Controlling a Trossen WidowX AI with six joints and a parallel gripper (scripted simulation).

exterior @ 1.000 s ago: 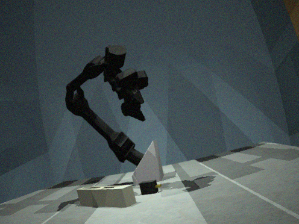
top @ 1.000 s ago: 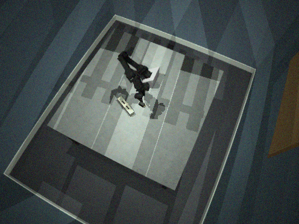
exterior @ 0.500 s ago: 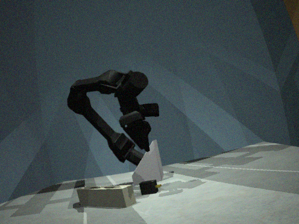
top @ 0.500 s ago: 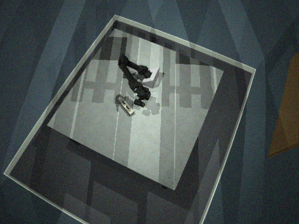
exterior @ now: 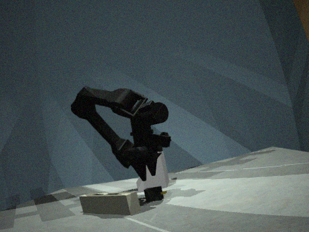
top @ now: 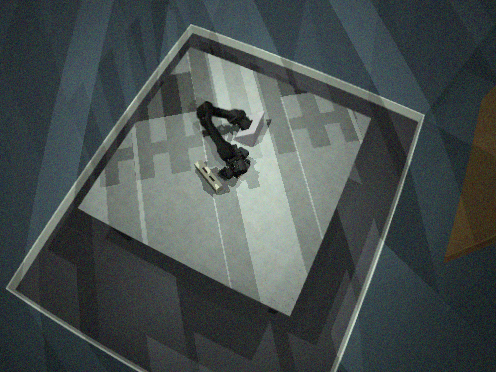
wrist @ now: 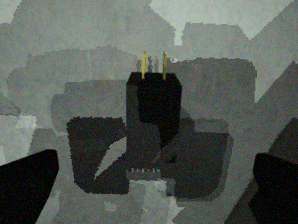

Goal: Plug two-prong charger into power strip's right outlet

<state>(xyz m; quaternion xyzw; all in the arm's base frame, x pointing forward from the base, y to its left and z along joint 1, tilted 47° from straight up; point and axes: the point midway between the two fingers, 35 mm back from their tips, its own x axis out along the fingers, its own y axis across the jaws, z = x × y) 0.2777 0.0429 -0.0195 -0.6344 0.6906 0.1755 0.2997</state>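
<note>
The black two-prong charger lies 5 cm below my gripper tip and 2 cm to the left of it.
</note>
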